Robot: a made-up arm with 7 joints. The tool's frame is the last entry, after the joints.
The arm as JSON. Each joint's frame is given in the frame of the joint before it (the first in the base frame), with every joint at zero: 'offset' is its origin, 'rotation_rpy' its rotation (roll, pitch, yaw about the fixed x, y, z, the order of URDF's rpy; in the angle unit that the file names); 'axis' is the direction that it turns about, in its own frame. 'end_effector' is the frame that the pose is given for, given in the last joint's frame.
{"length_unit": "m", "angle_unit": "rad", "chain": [
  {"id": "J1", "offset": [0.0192, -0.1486, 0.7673], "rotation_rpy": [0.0, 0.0, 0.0], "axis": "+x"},
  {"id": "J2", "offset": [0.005, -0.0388, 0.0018], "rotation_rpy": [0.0, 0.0, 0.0], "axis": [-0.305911, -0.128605, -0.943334]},
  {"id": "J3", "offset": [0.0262, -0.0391, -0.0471], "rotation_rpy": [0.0, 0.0, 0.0], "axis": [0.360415, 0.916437, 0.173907]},
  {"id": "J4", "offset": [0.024, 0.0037, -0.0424], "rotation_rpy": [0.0, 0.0, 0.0], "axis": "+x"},
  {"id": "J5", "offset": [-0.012, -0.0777, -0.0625], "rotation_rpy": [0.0, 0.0, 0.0], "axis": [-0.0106, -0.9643, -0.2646]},
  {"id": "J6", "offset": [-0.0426, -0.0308, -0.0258], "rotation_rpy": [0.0, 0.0, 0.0], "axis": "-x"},
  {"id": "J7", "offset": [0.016, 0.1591, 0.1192], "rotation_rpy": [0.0, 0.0, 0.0], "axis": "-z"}
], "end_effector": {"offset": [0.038, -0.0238, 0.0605], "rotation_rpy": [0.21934, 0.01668, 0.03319]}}
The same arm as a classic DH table. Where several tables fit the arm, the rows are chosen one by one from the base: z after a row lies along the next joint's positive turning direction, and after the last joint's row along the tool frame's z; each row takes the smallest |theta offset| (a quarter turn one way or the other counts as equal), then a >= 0, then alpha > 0; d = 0 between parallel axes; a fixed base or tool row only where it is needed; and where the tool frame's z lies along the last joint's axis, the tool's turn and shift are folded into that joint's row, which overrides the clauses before.
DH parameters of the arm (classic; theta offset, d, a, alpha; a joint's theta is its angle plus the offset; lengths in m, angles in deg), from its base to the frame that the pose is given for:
base (fixed): -90 0.7673 0.1486 -90
J1: -7.76 0.0253 0.0387 -107.81
J2: -74.06 0.0366 0.0482 113.09
J3: 78.94 -0.0262 0.0423 68.87
J4: 4.6 0.0146 0.0397 90.61
J5: 0 0.128 0.0167 89.39
J6: -74.66 0.0262 0.1591 -90
J7: 83.82 -0.0556 0.0352 -167.4
tool (fixed): -4.38 0.1272 0 0

